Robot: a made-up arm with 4 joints.
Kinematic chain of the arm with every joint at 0, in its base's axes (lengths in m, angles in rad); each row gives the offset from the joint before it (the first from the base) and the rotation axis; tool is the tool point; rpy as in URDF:
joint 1: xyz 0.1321 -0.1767 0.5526 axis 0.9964 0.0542 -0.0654
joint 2: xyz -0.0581 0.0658 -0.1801 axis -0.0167 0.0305 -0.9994
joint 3: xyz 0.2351 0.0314 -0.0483 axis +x
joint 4: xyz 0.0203 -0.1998 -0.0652 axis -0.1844 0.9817 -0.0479
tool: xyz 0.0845 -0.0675 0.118 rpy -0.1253 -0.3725 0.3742
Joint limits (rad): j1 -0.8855..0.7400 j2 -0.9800..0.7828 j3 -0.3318..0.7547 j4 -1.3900..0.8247
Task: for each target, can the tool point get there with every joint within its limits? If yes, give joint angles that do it. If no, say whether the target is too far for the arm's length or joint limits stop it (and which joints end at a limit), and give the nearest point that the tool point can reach.
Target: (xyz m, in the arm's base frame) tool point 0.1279 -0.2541 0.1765
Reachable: yes | joints 0.6034 0.5183 0.3605 -0.8424
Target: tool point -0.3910 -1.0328 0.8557
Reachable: no: too far | nearest point 0.0358 -0.5641 0.5526 | short by 0.703 m
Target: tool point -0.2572 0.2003 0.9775
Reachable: no: joint limits stop it (at a limit: joint 1, joint 2, joint 3) | nearest point 0.0692 -0.3960 0.6823 | short by 0.741 m
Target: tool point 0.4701 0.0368 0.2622
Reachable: yes | joints 0.3854 -0.6445 0.6667 -0.0421
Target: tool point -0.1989 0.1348 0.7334
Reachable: no: joint limits stop it (at a limit: joint 1, joint 2, joint 3) | nearest point 0.0549 -0.4003 0.6724 | short by 0.595 m
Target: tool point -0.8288 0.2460 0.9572
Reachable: no: too far | nearest point 0.0417 -0.4067 0.6626 | short by 1.127 m
